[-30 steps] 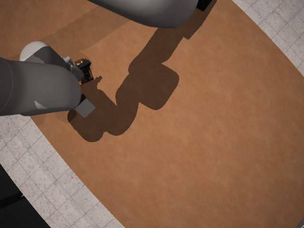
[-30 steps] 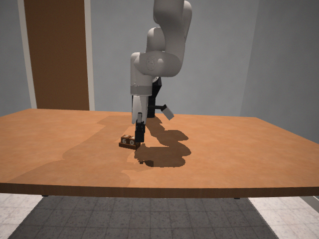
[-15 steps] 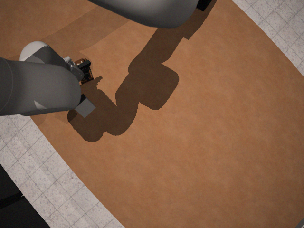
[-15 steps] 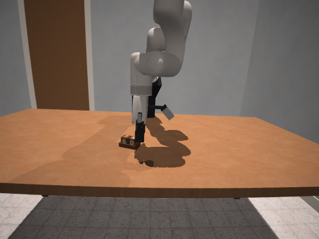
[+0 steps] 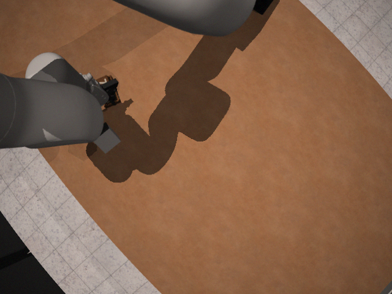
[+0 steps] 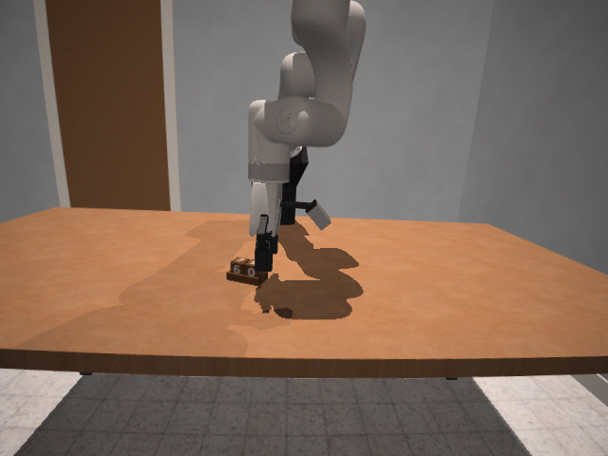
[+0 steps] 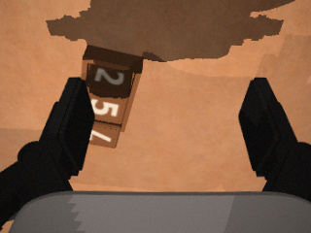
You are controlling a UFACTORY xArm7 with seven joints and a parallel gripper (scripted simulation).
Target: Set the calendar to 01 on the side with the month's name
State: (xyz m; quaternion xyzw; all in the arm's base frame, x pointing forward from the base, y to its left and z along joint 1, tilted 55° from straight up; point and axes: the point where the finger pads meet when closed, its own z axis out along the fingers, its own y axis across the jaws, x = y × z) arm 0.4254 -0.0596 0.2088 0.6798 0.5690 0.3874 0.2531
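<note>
The cube lies 60 mm to the right of my hand, 60 mm behind it and 50 mm below it. From my hand the other things lie so: calendar tray 60 mm below, 50 mm behind, 40 mm to the right.
</note>
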